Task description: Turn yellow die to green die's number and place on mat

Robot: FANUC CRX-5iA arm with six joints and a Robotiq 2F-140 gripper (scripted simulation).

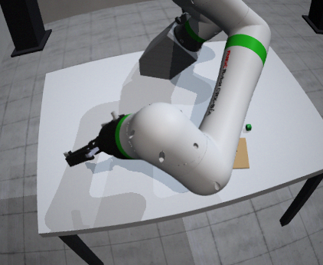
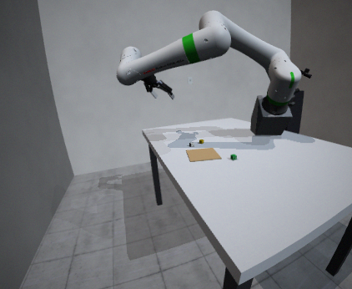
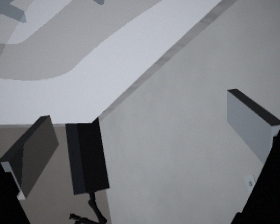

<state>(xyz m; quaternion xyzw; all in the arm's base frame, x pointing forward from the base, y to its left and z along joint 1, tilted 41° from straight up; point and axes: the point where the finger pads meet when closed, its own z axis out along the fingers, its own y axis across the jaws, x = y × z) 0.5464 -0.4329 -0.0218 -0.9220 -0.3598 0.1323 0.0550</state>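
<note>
Now: hand 29 cm to the right of the yellow die, 26 cm above it and 16 cm past it. Round my hand: white die 32 cm to the left, 26 cm below, 9 cm behind; then green die 56 cm to the left, 26 cm below, 22 cm behind; then tan mat 46 cm to the left, 26 cm below, 11 cm behind.
</note>
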